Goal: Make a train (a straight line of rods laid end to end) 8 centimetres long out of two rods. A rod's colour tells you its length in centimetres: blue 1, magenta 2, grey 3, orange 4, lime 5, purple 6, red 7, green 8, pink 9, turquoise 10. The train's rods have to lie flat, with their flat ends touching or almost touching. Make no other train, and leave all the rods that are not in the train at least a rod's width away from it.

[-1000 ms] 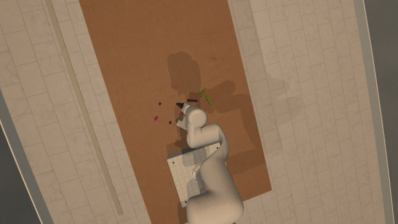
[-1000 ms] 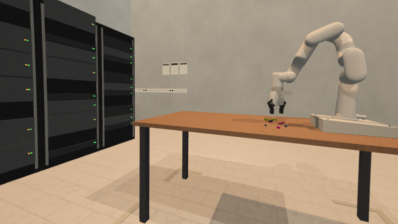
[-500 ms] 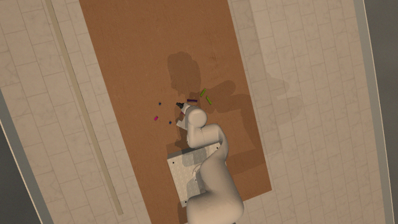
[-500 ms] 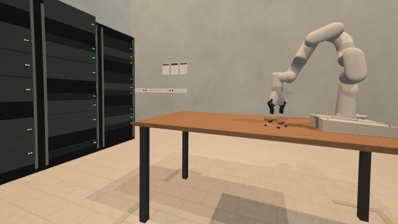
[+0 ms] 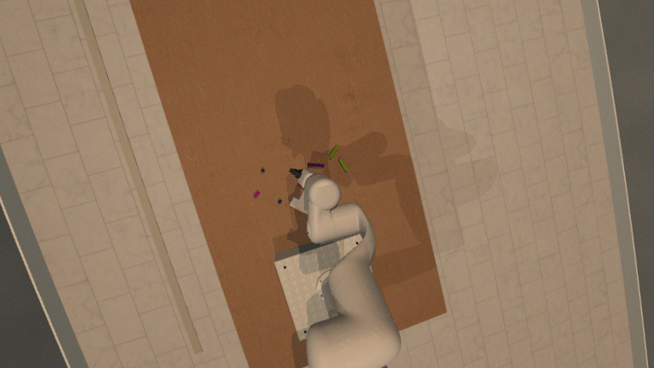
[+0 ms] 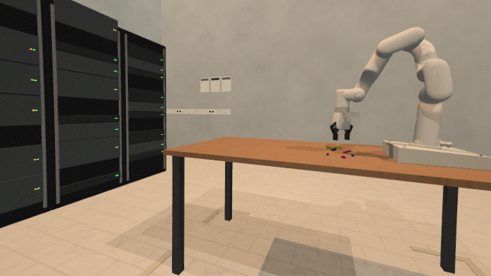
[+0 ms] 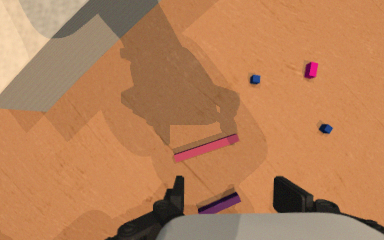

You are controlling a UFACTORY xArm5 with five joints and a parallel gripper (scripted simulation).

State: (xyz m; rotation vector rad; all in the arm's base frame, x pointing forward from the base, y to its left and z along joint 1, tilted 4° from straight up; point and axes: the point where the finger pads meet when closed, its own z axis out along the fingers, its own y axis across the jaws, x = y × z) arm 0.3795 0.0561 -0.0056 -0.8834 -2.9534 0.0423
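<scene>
Now: hand 4 cm past the magenta rod, 19 cm to the right of it and 7 cm above it. Also, from my hand: blue rod: 4 cm ahead, 16 cm to the left, 7 cm below; purple rod: 4 cm ahead, 2 cm to the right, 7 cm below; pink rod: 3 cm behind, 7 cm below.
</scene>
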